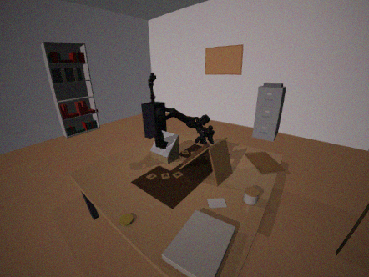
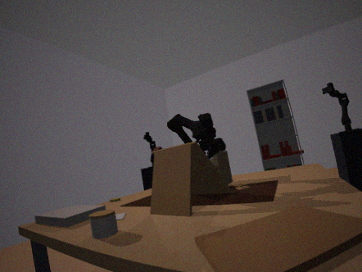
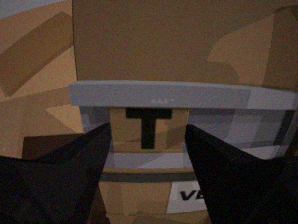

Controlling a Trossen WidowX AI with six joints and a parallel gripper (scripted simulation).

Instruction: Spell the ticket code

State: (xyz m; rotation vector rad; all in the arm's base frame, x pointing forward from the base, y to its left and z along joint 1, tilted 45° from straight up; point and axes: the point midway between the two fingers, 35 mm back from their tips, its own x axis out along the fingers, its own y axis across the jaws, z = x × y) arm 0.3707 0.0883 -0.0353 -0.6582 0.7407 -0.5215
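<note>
Now: the white ticket 70 mm behind my gripper tip, 50 mm to the right of it and 70 mm below it. The rest, counted from my gripper tip: tile marked e: 210 mm behind, 120 mm to the left, 170 mm below; dark mat: 190 mm behind, 100 mm to the right, 170 mm below; tile marked t: right at my gripper tip.
</note>
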